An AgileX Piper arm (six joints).
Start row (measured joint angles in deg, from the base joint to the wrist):
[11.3, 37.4, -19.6, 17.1, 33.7, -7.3]
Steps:
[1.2, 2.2, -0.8, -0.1, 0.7, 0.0]
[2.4, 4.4, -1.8, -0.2, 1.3, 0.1]
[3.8, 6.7, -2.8, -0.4, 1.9, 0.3]
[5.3, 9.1, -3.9, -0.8, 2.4, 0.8]
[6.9, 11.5, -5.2, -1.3, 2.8, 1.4]
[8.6, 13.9, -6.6, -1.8, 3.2, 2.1]
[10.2, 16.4, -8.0, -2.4, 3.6, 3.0]
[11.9, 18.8, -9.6, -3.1, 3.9, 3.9]
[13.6, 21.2, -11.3, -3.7, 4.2, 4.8]
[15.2, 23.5, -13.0, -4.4, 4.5, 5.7]
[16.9, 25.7, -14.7, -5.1, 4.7, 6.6]
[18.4, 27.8, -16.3, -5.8, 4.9, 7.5]
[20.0, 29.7, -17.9, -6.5, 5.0, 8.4]
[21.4, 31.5, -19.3, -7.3, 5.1, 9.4]
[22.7, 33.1, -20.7, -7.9, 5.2, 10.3]
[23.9, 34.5, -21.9, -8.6, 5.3, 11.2]
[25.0, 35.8, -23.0, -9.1, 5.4, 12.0]
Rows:
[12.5, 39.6, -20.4, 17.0, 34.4, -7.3]
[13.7, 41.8, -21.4, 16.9, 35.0, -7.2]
[15.1, 44.1, -22.4, 16.7, 35.6, -7.0]
[16.6, 46.5, -23.5, 16.3, 36.1, -6.5]
[18.2, 48.9, -24.8, 15.8, 36.5, -5.9]
[19.9, 51.3, -26.2, 15.3, 36.9, -5.2]
[21.5, 53.8, -27.6, 14.7, 37.3, -4.3]
[23.2, 56.2, -29.2, 14.0, 37.6, -3.4]
[24.9, 58.6, -30.9, 13.4, 37.9, -2.5]
[26.5, 60.9, -32.6, 12.7, 38.2, -1.6]
[28.2, 63.1, -34.3, 12.0, 38.4, -0.7]
[29.7, 65.2, -35.9, 11.3, 38.6, 0.2]
[31.3, 67.1, -37.5, 10.6, 38.7, 1.1]
[32.7, 68.9, -38.9, 9.8, 38.8, 2.1]
[34.0, 70.5, -40.3, 9.2, 38.9, 3.0]
[35.2, 71.9, -41.5, 8.5, 39.0, 3.9]
[36.3, 73.2, -42.6, 8.0, 39.1, 4.7]

